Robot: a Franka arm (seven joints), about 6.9 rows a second.
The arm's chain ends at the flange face. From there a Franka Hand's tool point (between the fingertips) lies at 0.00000 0.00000 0.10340 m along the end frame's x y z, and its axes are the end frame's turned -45 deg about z.
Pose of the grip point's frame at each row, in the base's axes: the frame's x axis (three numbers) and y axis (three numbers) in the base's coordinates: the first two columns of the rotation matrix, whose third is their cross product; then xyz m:
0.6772 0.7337 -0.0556 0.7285 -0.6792 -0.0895 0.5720 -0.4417 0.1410
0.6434 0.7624 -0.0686 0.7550 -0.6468 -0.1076 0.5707 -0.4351 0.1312
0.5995 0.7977 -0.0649 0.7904 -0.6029 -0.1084 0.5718 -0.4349 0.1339
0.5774 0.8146 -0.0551 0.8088 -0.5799 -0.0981 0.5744 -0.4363 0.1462
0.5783 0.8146 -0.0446 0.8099 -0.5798 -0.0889 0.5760 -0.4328 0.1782
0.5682 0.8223 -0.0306 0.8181 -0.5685 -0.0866 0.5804 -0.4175 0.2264
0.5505 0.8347 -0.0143 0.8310 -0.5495 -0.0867 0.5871 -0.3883 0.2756
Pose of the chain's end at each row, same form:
0.9940 0.0385 -0.1026 0.0363 -0.9991 -0.0240 0.5827 -0.4438 0.2438
0.9888 0.0817 -0.1246 0.0789 -0.9965 -0.0276 0.5838 -0.4369 0.2337
0.9828 0.1377 -0.1225 0.1350 -0.9904 -0.0308 0.5848 -0.4363 0.2365
0.9802 0.1660 -0.1083 0.1636 -0.9861 -0.0304 0.5860 -0.4375 0.2489
0.9816 0.1660 -0.0944 0.1638 -0.9860 -0.0313 0.5862 -0.4344 0.2811
0.9803 0.1795 -0.0829 0.1767 -0.9834 -0.0396 0.5896 -0.4200 0.3294
0.9769 0.2017 -0.0714 0.1983 -0.9788 -0.0512 0.5954 -0.3920 0.3786

